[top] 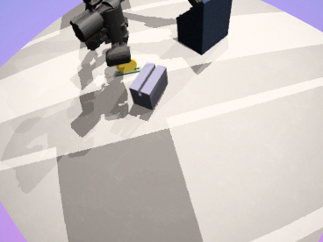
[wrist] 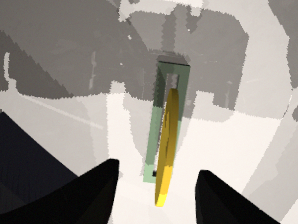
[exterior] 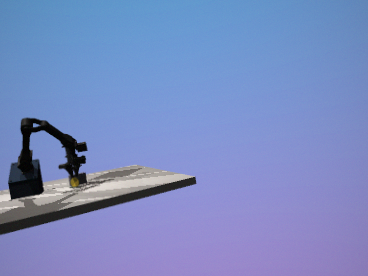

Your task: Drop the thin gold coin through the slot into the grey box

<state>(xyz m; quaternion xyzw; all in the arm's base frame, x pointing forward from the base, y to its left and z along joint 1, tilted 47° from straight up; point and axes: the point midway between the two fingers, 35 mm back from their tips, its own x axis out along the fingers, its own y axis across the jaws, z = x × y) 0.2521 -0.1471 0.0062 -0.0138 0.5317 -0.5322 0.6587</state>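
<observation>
The gold coin is 3 cm below my gripper tip and 1 cm behind it.
</observation>
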